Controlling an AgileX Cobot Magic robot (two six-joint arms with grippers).
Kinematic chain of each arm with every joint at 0, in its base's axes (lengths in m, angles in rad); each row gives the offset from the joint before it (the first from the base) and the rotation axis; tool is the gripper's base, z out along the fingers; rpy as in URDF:
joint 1: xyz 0 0 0.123 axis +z
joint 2: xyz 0 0 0 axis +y
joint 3: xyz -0.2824 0 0.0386 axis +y
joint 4: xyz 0.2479 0 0.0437 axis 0.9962 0 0.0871
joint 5: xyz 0 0 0 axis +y
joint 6: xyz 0.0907 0 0.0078 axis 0.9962 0 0.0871
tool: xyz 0 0 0 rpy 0 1.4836 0
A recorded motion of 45 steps. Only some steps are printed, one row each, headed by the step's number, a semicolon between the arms.
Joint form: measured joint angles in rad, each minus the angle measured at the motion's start. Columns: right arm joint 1, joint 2, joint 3, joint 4, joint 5, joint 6; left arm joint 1, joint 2, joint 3, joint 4, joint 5, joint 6.
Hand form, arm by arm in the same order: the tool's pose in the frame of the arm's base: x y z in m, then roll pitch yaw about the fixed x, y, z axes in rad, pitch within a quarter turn. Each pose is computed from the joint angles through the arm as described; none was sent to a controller.
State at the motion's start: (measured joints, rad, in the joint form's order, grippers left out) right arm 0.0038 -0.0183 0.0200 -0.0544 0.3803 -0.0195; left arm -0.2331 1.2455 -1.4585 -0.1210 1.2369 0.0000
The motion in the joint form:
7: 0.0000 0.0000 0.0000 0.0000 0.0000 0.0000; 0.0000 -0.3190 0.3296 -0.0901 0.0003 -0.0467
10: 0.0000 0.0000 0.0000 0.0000 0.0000 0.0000; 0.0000 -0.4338 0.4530 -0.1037 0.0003 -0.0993
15: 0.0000 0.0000 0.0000 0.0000 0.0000 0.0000; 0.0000 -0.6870 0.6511 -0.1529 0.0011 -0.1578
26: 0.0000 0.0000 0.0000 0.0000 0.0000 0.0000; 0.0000 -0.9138 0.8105 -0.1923 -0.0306 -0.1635
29: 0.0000 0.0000 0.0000 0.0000 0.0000 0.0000; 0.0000 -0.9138 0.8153 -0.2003 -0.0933 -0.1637
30: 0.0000 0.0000 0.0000 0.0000 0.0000 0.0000; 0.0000 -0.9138 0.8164 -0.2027 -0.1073 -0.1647
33: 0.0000 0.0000 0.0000 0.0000 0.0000 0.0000; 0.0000 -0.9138 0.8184 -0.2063 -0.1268 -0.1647
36: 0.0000 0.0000 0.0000 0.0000 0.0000 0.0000; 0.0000 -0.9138 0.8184 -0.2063 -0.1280 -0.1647
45: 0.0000 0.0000 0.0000 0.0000 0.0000 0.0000; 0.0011 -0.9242 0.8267 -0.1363 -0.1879 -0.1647
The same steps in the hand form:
7: 0.0520 -0.0016 0.1732 -2.8957 1.2672 -2.9017; 0.1396 -0.0517 0.3924 -2.8618 0.6024 3.0475
10: 0.0520 -0.0016 0.1732 -2.8957 1.2672 -2.9017; 0.1126 -0.0464 0.3727 -2.8146 0.5760 3.1117
15: 0.0520 -0.0016 0.1732 -2.8957 1.2672 -2.9017; 0.0586 -0.0378 0.3403 -2.7080 0.5955 -3.0824
26: 0.0520 -0.0016 0.1732 -2.8957 1.2672 -2.9017; 0.0222 -0.0322 0.3083 -2.6191 0.6733 -3.0313
29: 0.0520 -0.0016 0.1732 -2.8957 1.2672 -2.9017; 0.0264 -0.0332 0.3111 -2.5752 0.7190 -2.9881
30: 0.0520 -0.0016 0.1732 -2.8957 1.2672 -2.9017; 0.0273 -0.0334 0.3118 -2.5634 0.7282 -2.9765
33: 0.0520 -0.0016 0.1732 -2.8957 1.2672 -2.9017; 0.0285 -0.0337 0.3126 -2.5476 0.7411 -2.9615
36: 0.0520 -0.0016 0.1732 -2.8957 1.2672 -2.9017; 0.0286 -0.0337 0.3127 -2.5467 0.7420 -2.9606
45: 0.0520 -0.0016 0.1732 -2.8957 1.2672 -2.9017; 0.0326 -0.0284 0.3133 -2.5868 0.8200 -2.9448

